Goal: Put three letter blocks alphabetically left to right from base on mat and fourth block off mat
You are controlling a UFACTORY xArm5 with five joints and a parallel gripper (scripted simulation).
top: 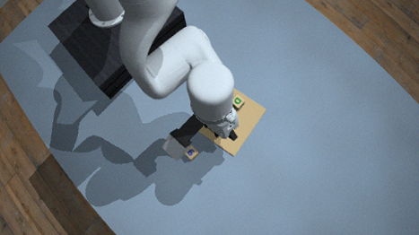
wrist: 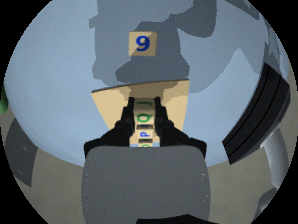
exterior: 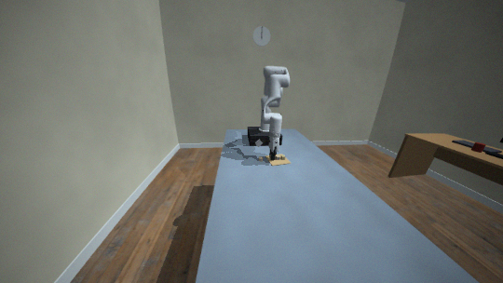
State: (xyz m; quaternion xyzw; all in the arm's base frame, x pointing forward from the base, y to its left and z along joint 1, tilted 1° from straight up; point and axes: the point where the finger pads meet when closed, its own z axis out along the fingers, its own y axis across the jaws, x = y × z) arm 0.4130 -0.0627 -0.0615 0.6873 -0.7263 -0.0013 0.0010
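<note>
My hand is 40 mm to the right of the tan mat and 30 mm above it. Also, from my hand: block (80 mm to the left, 10 mm below).
</note>
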